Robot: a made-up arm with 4 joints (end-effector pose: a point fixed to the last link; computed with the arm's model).
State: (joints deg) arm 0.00 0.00 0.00 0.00
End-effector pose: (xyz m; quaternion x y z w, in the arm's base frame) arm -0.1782 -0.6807 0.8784 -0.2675 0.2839 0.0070 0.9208
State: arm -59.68 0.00 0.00 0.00
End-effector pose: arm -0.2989 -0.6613 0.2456 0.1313 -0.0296 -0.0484 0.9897
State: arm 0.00 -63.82 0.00 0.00
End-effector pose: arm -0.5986 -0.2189 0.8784 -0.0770 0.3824 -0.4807 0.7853
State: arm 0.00 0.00 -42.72 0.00
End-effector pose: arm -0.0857 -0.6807 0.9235 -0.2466 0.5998 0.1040 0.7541
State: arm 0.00 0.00 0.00 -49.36
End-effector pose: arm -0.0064 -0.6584 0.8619 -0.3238 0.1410 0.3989 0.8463
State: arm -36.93 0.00 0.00 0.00
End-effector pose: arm -0.3050 -0.7305 0.4914 -0.0224 0.0937 -0.0280 0.9950
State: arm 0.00 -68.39 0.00 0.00
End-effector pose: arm -0.6053 -0.1723 0.8784 -0.0617 0.3852 -0.5117 0.7655
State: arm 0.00 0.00 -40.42 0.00
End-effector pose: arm -0.0913 -0.6807 0.9230 -0.2486 0.5845 0.0990 0.7660
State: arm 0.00 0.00 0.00 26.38
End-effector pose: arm -0.2596 -0.6325 0.8870 -0.2163 0.3404 -0.2077 0.8912
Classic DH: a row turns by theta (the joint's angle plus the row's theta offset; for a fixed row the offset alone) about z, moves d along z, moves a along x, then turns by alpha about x. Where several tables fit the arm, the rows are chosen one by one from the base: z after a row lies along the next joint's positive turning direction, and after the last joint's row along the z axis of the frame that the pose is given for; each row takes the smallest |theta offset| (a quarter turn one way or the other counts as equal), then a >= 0, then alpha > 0; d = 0 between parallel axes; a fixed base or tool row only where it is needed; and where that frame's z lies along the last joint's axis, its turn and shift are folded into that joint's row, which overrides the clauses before.
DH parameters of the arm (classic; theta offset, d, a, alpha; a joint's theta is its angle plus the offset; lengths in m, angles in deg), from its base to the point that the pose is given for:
base (fixed): 49.28 0.5477 -0.1052 -80.65
joint 1: 0 -0.0607 0.0087 80.65
joint 2: -49.28 0.2449 -0.0566 90
joint 3: -5.57 0.3684 -0.0508 90.83
joint 4: 41.52 -0.2942 0.0854 137.35
tool (fixed): 40.57 -0.2804 0 0

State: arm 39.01 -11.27 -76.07 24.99
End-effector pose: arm 0.1650 -0.3387 1.1558 -0.3831 0.8706 -0.2022 0.2332
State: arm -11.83 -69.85 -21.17 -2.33
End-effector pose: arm -0.6381 -0.2337 0.8113 0.1327 0.4931 -0.3952 0.7636
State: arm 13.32 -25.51 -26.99 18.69
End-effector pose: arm -0.3061 -0.4611 1.0628 -0.2330 0.6001 -0.2859 0.7098
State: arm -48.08 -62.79 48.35 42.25
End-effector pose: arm -0.5707 -0.0105 0.4257 0.3631 0.0932 -0.7811 0.4994
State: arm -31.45 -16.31 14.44 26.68
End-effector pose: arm -0.5022 -0.5522 0.5001 0.1059 0.1677 -0.3658 0.9093
